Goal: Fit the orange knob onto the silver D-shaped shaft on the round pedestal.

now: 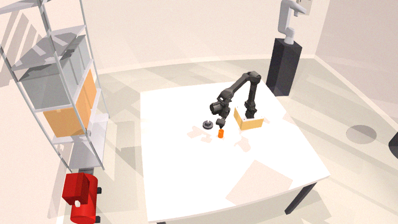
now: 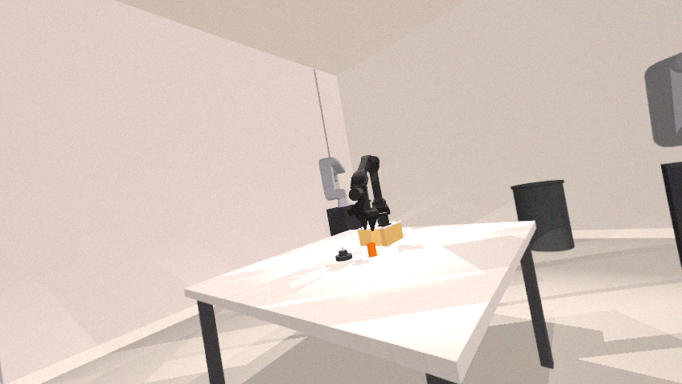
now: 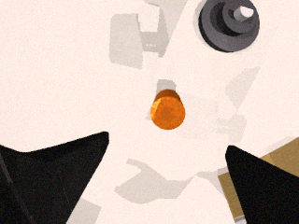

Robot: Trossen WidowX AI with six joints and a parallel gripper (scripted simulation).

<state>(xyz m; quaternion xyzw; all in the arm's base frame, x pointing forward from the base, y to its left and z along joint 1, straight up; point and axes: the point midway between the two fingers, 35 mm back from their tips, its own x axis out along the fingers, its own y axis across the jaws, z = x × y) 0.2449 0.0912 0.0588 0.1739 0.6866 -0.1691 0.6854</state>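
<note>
Right now my gripper tip is 8 cm above the orange knob. Also, from my gripper tip: dark round pedestal 8 cm ahead, 12 cm to the right, 9 cm below.
</note>
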